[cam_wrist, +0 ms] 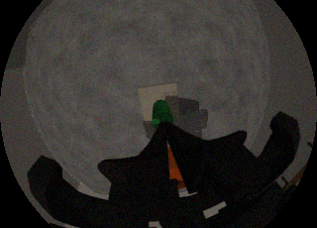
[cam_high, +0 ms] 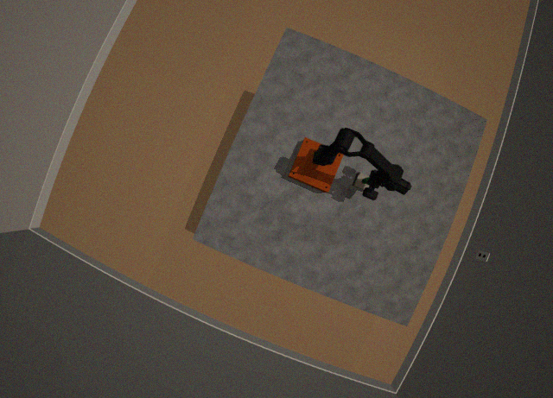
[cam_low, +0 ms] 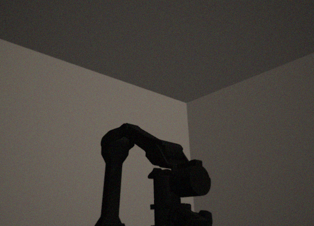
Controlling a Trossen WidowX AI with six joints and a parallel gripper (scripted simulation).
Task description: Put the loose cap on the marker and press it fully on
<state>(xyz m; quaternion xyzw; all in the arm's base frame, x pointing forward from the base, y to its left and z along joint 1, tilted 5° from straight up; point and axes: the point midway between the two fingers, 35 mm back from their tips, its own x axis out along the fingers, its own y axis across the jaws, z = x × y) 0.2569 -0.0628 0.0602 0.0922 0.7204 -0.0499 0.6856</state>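
The green cap is 4 cm below my gripper tip.
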